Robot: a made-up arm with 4 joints.
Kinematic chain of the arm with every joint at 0, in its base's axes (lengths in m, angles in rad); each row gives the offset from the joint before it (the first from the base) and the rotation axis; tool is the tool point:
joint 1: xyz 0 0 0.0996 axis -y
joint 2: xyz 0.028 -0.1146 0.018 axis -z
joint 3: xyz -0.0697 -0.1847 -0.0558 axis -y
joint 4: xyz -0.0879 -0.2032 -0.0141 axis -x
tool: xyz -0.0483 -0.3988 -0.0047
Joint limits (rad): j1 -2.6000..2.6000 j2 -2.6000..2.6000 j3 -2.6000..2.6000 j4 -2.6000..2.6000
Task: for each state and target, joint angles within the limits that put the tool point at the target. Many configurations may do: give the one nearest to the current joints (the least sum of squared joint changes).
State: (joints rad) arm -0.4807 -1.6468 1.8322 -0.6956
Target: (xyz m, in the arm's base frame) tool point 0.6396 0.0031 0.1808
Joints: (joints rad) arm -0.0131 -1.2233 2.2276 -1.1842
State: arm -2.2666 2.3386 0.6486 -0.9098
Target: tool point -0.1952 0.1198 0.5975
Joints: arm -2.1617 2.4241 0.7111 -1.5403
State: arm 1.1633 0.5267 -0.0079 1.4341
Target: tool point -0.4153 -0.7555 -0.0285
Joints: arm 0.5299 0.3406 0.0371 0.4148
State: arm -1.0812 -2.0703 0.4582 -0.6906
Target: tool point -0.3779 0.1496 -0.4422
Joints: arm -1.4492 -2.0929 0.5054 -1.1842
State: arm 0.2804 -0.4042 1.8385 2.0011
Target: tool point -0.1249 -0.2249 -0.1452
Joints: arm -0.2081 -0.5031 2.2316 2.6000
